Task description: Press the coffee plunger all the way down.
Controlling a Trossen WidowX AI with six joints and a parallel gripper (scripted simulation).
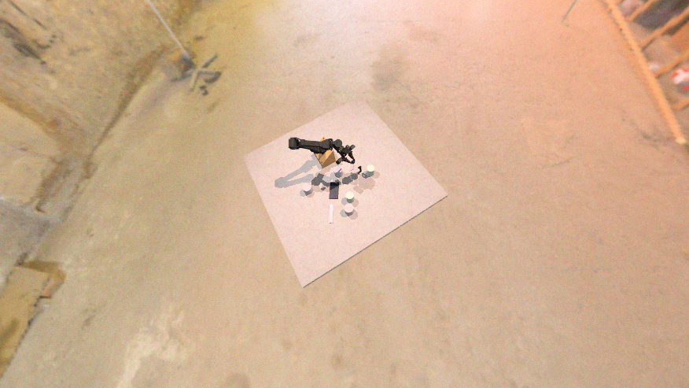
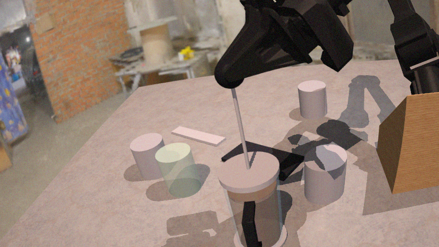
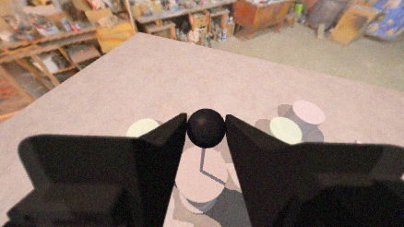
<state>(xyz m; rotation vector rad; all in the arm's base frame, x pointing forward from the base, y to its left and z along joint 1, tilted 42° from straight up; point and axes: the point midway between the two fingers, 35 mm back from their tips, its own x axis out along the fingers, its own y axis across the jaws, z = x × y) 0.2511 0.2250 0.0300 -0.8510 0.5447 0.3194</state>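
Now: the coffee press 13 cm below my gripper tip, 1 cm to the left of it and 1 cm behind it. Also, from my gripper tip: white flat bar: 30 cm to the right, 24 cm below, 22 cm ahead.
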